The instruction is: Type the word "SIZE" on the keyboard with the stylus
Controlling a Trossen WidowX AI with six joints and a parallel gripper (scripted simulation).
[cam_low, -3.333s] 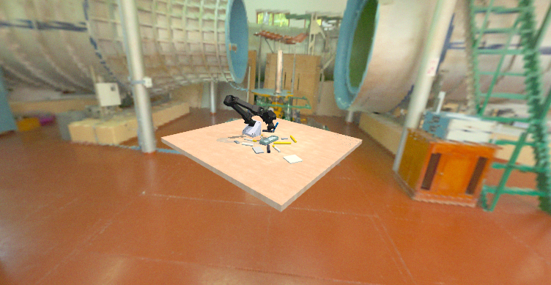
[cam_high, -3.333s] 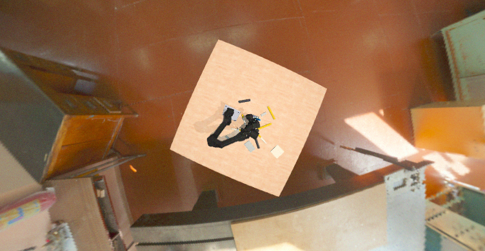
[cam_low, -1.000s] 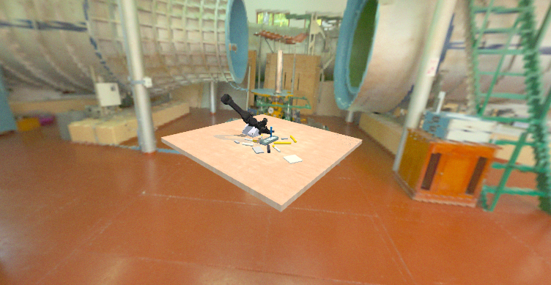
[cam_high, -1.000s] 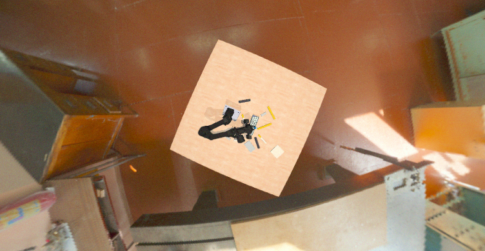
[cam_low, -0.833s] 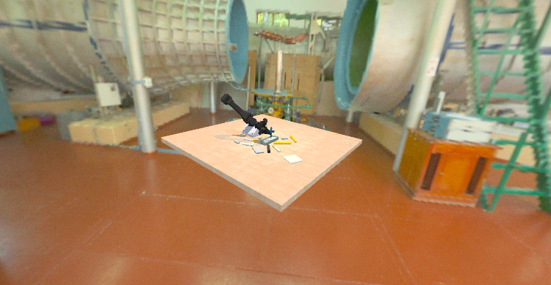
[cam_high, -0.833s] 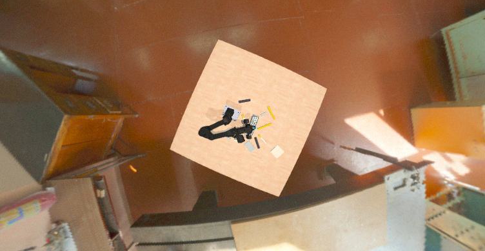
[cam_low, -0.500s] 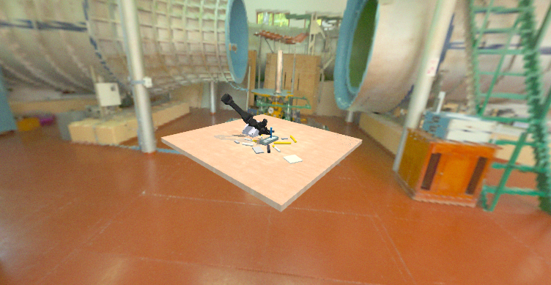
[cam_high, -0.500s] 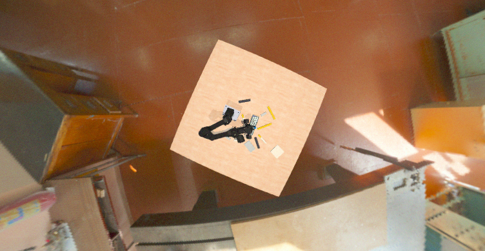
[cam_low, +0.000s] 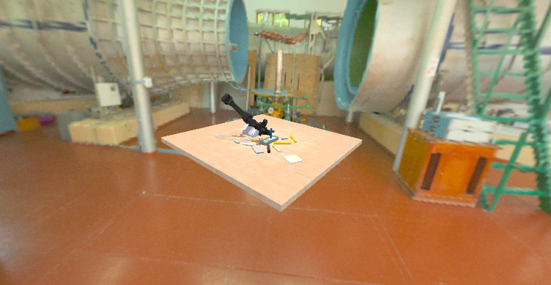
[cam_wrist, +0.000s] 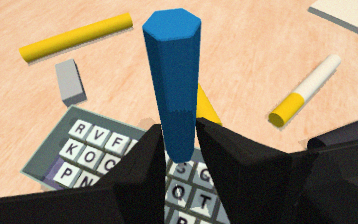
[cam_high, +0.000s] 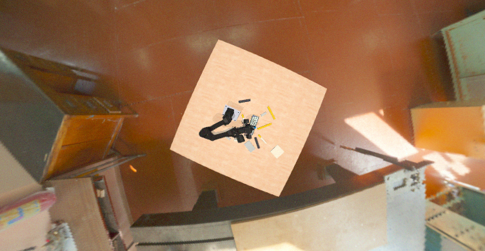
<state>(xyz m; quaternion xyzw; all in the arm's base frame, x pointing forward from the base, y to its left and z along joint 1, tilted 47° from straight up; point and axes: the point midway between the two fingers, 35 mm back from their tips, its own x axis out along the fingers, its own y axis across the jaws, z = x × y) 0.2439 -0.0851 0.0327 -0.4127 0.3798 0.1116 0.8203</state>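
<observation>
The I key is 2 cm behind my gripper tip, 4 cm to the right of it and 6 cm below it. Round my gripper tip: grey block (5 cm ahead, 15 cm to the left, 6 cm below); then blue stylus (2 cm below); then Z key (4 cm to the right, 6 cm below).
</observation>
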